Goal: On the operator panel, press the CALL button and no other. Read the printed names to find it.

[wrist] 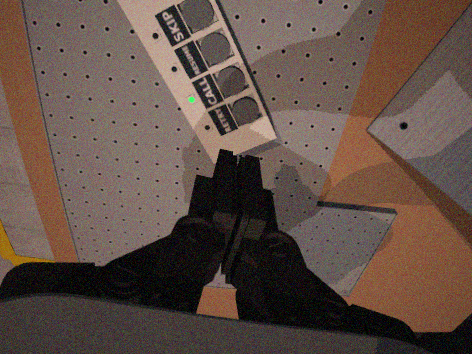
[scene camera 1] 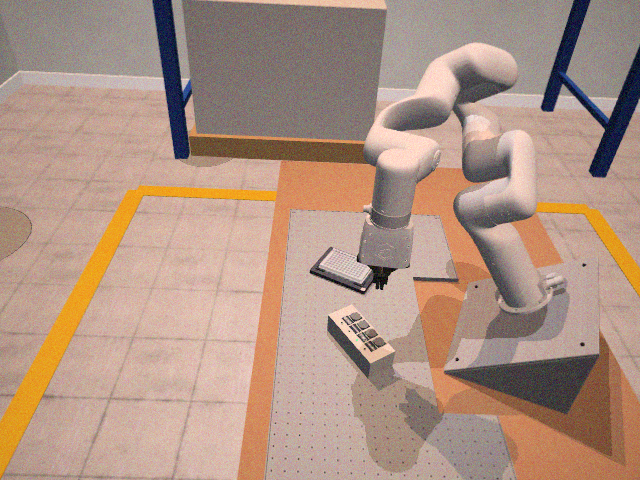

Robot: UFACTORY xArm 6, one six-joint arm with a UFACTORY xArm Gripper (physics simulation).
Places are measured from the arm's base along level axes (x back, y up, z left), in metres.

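Pixels of known places: gripper, fingertip midpoint: (wrist: 230,181) (scene camera 1: 379,285); arm's base at its link origin: (scene camera 1: 525,297).
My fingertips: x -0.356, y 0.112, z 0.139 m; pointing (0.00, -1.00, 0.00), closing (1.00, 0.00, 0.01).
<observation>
Ahead of a thing's pixels: the offset from my fingertips to its middle. "pt": to the spot under its first point. Level surfaces: height alone.
The operator panel {dx -0.026, dy -0.175, dz -0.001 m} (scene camera 1: 382,355) (wrist: 175,85) is a beige box with a row of round grey buttons and black name labels. In the wrist view the labels read SKIP, RESUME, CALL and RETRY. The CALL button {dx -0.002, dy -0.151, dz -0.001 m} (wrist: 231,81) lies between RESUME and RETRY, beside the CALL label {pt dx -0.022, dy -0.150, dz +0.013 m} (wrist: 205,91). A green light {pt dx -0.033, dy -0.149, dz +0.023 m} (wrist: 191,99) (scene camera 1: 357,339) glows beside the CALL label; the small holes by the other labels are dark. My gripper (scene camera 1: 381,287) (wrist: 230,181) is shut and empty. It hangs above the board, apart from the panel, past its RETRY end in the wrist view.
A dark tray with a white gridded plate {dx -0.077, dy -0.184, dz -0.268 m} (scene camera 1: 343,266) lies left of the gripper in the scene view. The perforated grey board {dy -0.203 m} (scene camera 1: 305,413) carries the panel. The robot's pedestal (scene camera 1: 558,330) (wrist: 435,125) stands to the right. A large grey block (scene camera 1: 284,67) and blue posts (scene camera 1: 173,77) stand behind.
</observation>
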